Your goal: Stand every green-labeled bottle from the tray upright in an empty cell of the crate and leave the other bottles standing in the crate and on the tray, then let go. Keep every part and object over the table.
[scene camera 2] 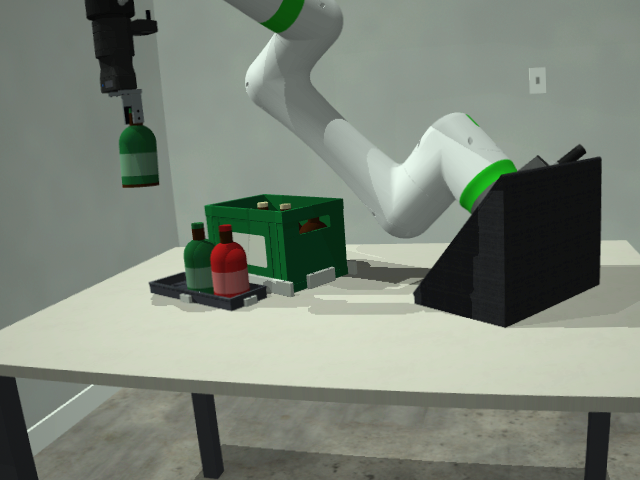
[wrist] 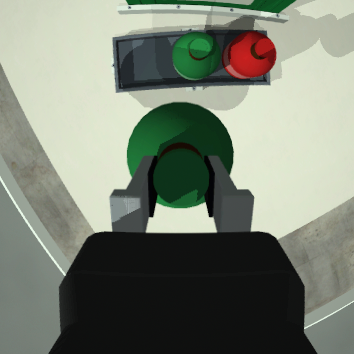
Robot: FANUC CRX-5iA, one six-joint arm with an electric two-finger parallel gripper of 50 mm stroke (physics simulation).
In view: my gripper [scene camera 2: 134, 123] and a red bottle [scene camera 2: 229, 268].
The red bottle shows as well in the wrist view [wrist: 251, 53]. My gripper is seen too in the wrist view [wrist: 180, 173].
